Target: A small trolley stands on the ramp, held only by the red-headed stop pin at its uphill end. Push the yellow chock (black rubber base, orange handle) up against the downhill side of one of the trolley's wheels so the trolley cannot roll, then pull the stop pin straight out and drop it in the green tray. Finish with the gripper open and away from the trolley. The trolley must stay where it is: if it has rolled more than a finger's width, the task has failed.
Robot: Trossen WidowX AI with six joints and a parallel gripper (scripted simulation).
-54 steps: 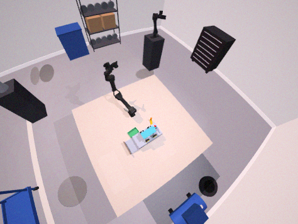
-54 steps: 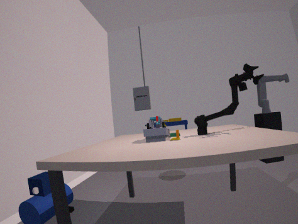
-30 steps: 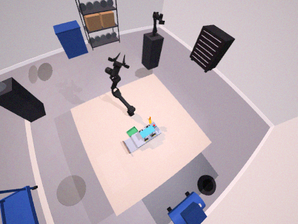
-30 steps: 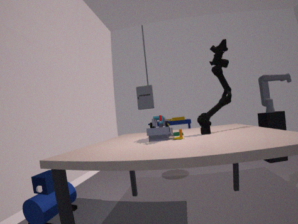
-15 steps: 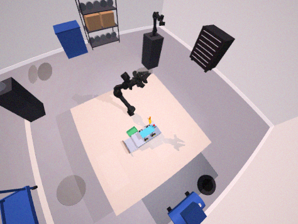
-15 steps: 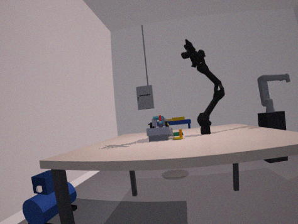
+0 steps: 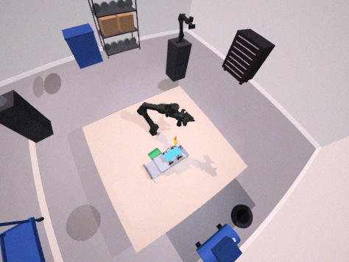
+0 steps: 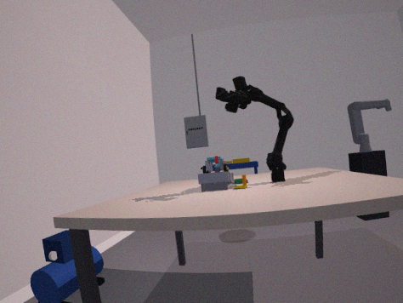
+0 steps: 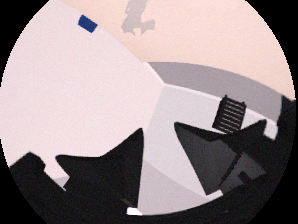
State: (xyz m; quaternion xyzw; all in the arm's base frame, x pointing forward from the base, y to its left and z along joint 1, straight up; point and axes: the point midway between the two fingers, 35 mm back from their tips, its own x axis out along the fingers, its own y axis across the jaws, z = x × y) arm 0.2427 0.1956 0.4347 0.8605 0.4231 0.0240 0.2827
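My gripper tip is 41 cm above the yellow chock, 8 cm to the left of it and 5 cm past it. Round my gripper tip: cyan trolley: 32 cm below, 22 cm to the right, 7 cm ahead; then red-headed stop pin: 30 cm below, 12 cm to the right, 5 cm ahead.
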